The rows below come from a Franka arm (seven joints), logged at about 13 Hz.
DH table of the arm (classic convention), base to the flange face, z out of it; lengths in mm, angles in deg. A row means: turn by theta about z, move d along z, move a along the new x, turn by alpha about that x. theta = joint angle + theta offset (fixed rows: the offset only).
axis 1: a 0  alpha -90  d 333  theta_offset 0
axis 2: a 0  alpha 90  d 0  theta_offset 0
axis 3: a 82.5  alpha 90  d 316  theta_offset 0
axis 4: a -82.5  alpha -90  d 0  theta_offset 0
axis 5: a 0  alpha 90  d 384  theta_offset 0
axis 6: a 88  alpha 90  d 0  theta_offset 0
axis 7: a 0  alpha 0  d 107  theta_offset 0
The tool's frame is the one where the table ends.
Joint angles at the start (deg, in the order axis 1, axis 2, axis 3, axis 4, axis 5, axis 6, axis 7):
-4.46, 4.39, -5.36, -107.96, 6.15, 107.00, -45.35
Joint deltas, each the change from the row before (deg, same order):
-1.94, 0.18, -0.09, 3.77, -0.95, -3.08, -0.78
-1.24, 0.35, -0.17, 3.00, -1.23, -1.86, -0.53
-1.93, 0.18, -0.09, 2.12, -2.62, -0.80, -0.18
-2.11, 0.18, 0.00, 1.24, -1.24, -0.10, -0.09
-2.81, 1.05, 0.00, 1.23, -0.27, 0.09, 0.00
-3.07, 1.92, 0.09, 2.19, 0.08, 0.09, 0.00
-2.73, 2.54, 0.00, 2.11, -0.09, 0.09, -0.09
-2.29, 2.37, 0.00, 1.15, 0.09, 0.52, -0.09
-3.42, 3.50, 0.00, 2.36, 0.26, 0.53, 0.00
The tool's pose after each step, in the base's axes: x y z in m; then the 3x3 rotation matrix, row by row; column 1 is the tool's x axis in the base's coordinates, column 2 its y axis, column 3 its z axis. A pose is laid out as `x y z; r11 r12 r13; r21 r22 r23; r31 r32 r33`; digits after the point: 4 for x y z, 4 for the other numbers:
0.5658 -0.1097 0.4825; 0.8404 0.5382 -0.0645; 0.5420 -0.8349 0.0957; -0.0023 -0.1154 -0.9933
0.5676 -0.1259 0.5009; 0.8438 0.5339 -0.0541; 0.5366 -0.8406 0.0737; -0.0062 -0.0912 -0.9958
0.5655 -0.1504 0.5153; 0.8542 0.5181 -0.0447; 0.5194 -0.8541 0.0270; -0.0242 -0.0463 -0.9986
0.5619 -0.1737 0.5236; 0.8696 0.4926 -0.0342; 0.4930 -0.8700 0.0031; -0.0282 -0.0195 -0.9994
0.5585 -0.2031 0.5232; 0.8922 0.4505 -0.0317; 0.4507 -0.8927 -0.0029; -0.0297 -0.0117 -0.9995
0.5575 -0.2353 0.5216; 0.9145 0.4037 -0.0266; 0.4037 -0.9149 -0.0054; -0.0265 -0.0058 -0.9996
0.5573 -0.2662 0.5124; 0.9315 0.3620 -0.0345; 0.3620 -0.9322 -0.0069; -0.0347 -0.0061 -0.9994
0.5560 -0.2923 0.4970; 0.9442 0.3261 -0.0465; 0.3263 -0.9453 -0.0020; -0.0446 -0.0133 -0.9989
0.5519 -0.3316 0.4787; 0.9615 0.2690 -0.0561; 0.2697 -0.9629 0.0050; -0.0527 -0.0199 -0.9984

